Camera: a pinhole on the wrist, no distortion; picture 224 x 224 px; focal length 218.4 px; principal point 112.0 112.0 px. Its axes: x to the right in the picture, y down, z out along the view. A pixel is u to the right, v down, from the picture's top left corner.
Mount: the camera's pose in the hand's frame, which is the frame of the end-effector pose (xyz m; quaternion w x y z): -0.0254 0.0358 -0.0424 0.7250 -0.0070 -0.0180 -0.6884
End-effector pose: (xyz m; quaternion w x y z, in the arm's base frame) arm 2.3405 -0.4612 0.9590 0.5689 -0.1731 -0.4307 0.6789
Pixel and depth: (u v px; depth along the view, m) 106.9 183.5 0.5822
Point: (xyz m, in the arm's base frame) 1.8528 -0.5273 1.2444
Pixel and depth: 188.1 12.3 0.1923
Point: 2.2822 -0.6242 1.0387
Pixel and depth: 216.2 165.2 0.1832
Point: 2.2564 -0.4990 1.0799
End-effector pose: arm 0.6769 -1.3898 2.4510 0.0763 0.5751 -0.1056 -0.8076
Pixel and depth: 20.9 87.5 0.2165
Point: 0.5350 -1.4893 2.5918
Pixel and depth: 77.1 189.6 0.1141
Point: 0.6054 -1.4449 2.4780
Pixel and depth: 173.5 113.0 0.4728
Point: 0.2737 -1.2702 2.5898
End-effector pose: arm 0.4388 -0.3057 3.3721 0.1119 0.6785 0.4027 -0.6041
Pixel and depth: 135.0 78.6 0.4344
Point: 0.1590 -0.5971 3.3632
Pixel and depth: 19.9 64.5 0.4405
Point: 0.3198 -0.7619 3.3245
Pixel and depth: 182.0 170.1 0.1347
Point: 0.3690 -0.3611 3.3398
